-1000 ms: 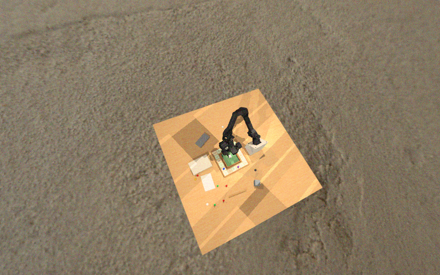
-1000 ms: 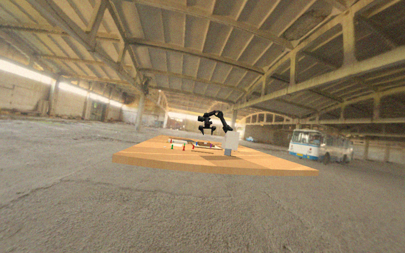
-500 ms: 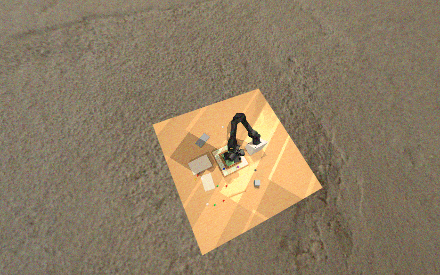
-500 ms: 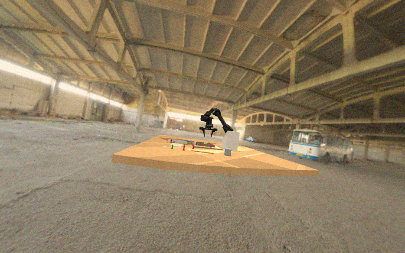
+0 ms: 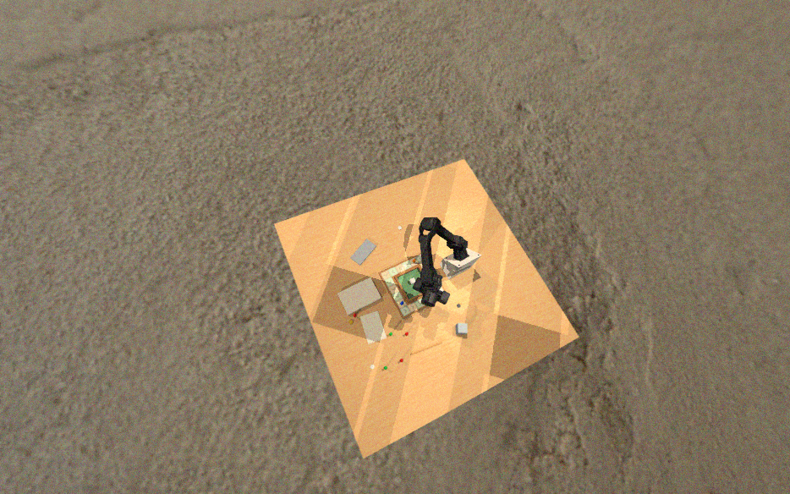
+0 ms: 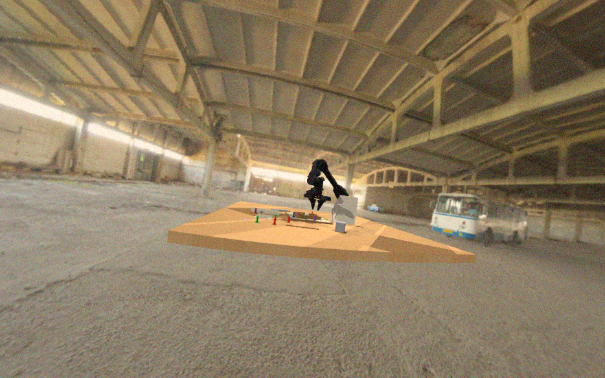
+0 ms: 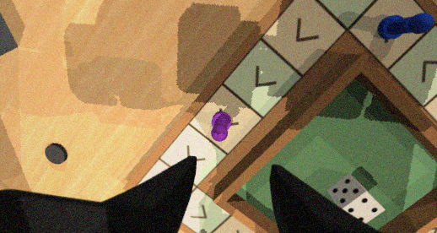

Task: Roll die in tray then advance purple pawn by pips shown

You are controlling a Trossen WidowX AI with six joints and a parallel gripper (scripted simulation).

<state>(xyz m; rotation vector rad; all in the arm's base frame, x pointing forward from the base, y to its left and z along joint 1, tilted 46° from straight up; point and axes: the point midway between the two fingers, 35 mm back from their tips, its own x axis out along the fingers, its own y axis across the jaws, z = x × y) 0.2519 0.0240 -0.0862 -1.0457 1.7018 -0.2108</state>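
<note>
Right now my gripper tip is 50 mm above the purple pawn and 10 mm to the right of it. From my gripper tip the other things lie so: green tray (110 mm to the right, 70 mm below, 20 mm ahead); white die (120 mm to the right, 50 mm below, 10 mm ahead); blue pawn (130 mm ahead, 50 mm below, 40 mm to the right).
</note>
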